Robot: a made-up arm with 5 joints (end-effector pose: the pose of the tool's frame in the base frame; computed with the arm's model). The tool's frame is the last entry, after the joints. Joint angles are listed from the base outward.
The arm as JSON. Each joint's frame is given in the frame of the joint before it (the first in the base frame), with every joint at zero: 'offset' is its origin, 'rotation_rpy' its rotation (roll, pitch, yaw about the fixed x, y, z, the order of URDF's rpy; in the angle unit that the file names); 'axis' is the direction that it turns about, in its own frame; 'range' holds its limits. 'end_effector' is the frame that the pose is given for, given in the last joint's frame.
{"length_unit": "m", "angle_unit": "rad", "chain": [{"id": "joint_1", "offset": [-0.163, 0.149, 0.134], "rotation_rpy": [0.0, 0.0, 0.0], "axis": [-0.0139, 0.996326, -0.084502], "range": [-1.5, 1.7]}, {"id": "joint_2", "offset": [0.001, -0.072, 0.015], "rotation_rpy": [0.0, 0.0, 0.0], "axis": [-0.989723, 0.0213, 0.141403], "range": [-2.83, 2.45]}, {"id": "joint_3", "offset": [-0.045, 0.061, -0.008], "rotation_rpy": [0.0, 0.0, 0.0], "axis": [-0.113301, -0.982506, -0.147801], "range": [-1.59, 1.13]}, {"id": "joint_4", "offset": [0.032, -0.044, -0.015], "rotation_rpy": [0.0, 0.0, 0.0], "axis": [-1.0, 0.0, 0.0], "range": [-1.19, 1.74]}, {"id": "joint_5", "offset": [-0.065, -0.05, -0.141], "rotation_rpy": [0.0, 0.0, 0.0], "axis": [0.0, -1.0, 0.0], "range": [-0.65, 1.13]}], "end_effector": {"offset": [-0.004, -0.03, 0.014], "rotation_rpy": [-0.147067, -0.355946, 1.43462]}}
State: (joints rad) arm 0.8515 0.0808 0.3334 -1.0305 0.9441
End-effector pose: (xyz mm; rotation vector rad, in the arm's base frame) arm -308.7 155.8 56.5 0.1989 -1.1234 0.5899
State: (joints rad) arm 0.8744 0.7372 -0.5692 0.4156 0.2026
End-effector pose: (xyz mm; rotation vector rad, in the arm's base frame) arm -223.0 -62.7 242.9 0.3273 1.3840 1.6527
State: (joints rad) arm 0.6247 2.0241 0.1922 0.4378 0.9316
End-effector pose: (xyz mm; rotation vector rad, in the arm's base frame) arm -91.8 16.7 303.7 0.8750 -0.6810 -2.4309
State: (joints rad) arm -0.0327 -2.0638 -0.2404 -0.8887 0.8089
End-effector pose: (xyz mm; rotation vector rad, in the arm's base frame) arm -250.1 195.9 302.3 1.6508 -1.7159 -1.1087
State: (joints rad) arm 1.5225 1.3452 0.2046 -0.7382 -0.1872
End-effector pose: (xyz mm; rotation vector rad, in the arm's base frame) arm -240.0 -78.6 188.8 1.0688 1.2881 1.4107
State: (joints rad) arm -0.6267 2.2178 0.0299 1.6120 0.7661
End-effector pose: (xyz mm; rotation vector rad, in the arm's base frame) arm -287.4 180.3 157.4 1.6469 -2.0104 -0.2052
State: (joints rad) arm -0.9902 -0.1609 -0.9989 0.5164 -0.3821
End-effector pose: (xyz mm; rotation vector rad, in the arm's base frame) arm -166.0 -29.1 3.5 -0.0046 0.1837 1.6773
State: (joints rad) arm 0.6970 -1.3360 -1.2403 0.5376 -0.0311
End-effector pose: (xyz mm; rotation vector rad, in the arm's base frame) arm -328.8 114.3 142.2 2.0923 -0.1425 1.1702
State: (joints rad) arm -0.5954 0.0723 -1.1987 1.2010 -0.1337
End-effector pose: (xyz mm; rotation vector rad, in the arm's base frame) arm -186.5 -58.3 131.6 -0.4241 0.9665 1.7512
